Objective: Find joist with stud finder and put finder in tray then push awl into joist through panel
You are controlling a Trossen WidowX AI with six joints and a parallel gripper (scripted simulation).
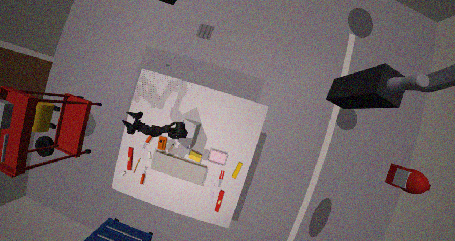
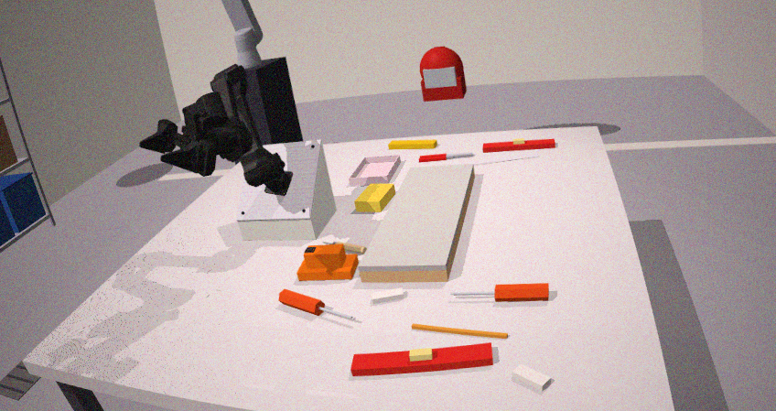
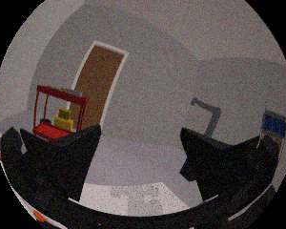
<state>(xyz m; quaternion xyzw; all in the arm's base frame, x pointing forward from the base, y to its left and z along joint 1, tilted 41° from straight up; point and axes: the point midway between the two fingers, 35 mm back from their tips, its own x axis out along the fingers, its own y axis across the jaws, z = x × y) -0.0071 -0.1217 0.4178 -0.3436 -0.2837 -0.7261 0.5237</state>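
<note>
My gripper tip is now 33 cm above the stud finder, 21 cm to the right of it and 19 cm short of it. The rest, counted from my gripper tip: yellow block (55 cm to the left, 36 cm below, 17 cm ahead); orange rod (54 cm ahead, 37 cm below, 5 cm to the left); awl (36 cm below, 31 cm to the left, 18 cm ahead).
</note>
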